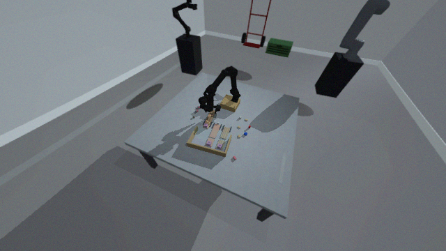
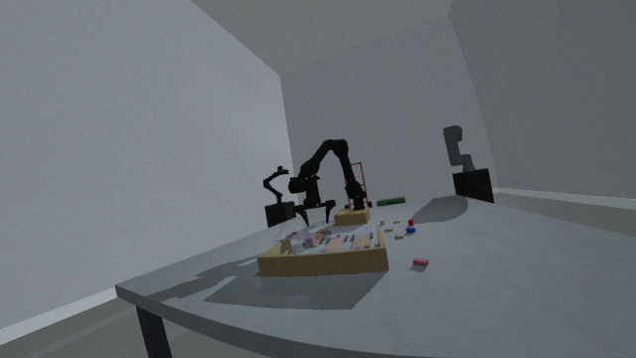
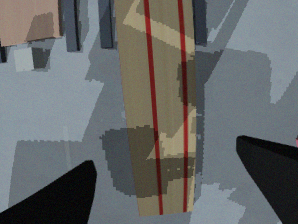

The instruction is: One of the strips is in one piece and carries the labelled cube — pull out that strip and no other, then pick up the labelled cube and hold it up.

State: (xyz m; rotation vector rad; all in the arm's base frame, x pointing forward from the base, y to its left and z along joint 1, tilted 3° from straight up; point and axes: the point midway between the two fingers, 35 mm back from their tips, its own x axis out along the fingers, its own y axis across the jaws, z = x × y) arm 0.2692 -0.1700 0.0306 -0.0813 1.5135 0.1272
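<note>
The strip is 30 mm ahead of my gripper tip and 50 mm below it.
</note>
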